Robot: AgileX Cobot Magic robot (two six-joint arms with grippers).
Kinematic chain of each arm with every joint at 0, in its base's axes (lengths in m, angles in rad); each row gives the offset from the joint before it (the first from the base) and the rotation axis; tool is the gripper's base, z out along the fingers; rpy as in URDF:
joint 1: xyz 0 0 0.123 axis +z
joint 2: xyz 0 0 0 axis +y
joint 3: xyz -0.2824 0 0.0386 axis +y
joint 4: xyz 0.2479 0 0.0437 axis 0.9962 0 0.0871
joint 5: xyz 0 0 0 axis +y
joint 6: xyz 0.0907 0 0.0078 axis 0.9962 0 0.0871
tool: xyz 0 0 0 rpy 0 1.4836 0
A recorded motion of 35 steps. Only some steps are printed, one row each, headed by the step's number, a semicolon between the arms.
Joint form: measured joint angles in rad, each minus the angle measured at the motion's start. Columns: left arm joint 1, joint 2, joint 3, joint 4, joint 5, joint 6; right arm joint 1, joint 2, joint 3, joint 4, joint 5, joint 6.
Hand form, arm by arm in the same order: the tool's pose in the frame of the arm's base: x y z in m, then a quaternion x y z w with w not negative. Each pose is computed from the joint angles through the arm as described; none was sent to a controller.
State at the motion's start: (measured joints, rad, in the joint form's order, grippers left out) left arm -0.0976 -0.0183 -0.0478 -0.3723 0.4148 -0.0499; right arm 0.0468 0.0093 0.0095 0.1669 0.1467 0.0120
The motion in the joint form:
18: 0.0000 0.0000 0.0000 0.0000 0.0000 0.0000; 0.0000 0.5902 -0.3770 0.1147 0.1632 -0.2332
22: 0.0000 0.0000 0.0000 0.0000 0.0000 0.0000; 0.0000 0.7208 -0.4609 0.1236 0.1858 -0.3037
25: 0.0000 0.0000 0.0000 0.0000 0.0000 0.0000; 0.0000 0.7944 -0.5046 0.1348 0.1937 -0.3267
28: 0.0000 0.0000 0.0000 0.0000 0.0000 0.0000; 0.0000 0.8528 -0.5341 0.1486 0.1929 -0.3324
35: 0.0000 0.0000 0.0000 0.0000 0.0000 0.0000; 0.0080 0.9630 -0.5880 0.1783 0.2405 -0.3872
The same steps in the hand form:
18: 0.0474 -0.0181 0.1952 -0.07033 0.78146 -0.20595 0.58477; 0.1213 0.0134 0.2607 -0.02231 0.84449 0.06101 0.53162
22: 0.0474 -0.0181 0.1952 -0.07033 0.78146 -0.20595 0.58477; 0.1441 0.0153 0.2695 -0.05083 0.86074 0.04807 0.50421
25: 0.0474 -0.0181 0.1952 -0.07033 0.78146 -0.20595 0.58477; 0.1579 0.0165 0.2722 -0.05745 0.86931 0.04757 0.48861
28: 0.0474 -0.0181 0.1952 -0.07033 0.78146 -0.20595 0.58477; 0.1692 0.0174 0.2724 -0.05482 0.87588 0.05141 0.47664
35: 0.0474 -0.0181 0.1952 -0.07033 0.78146 -0.20595 0.58477; 0.1881 0.0220 0.2669 -0.07652 0.89625 0.05790 0.43305

